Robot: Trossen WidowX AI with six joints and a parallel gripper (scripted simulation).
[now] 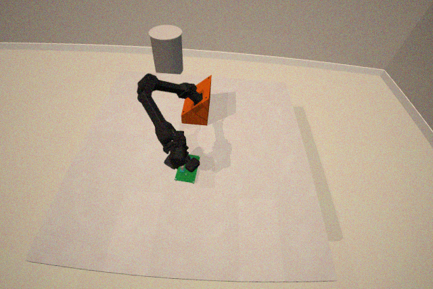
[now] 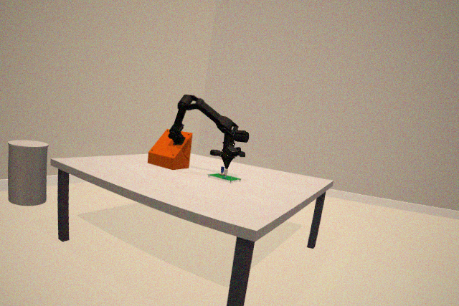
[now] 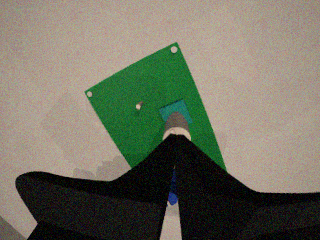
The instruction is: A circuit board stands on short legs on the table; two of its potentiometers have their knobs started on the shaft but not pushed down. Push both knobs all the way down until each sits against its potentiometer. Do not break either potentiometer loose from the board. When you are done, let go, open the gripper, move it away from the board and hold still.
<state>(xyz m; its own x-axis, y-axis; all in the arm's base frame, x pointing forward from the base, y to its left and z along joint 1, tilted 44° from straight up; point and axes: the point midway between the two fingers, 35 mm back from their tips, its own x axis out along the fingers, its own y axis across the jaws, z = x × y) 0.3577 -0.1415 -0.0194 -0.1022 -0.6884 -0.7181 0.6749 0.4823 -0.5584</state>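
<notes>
Right now my gripper tip is 1 cm above the white round knob. Round my gripper tip: blue knob 4 cm to the left, 4 cm behind, 1 cm below.
</notes>
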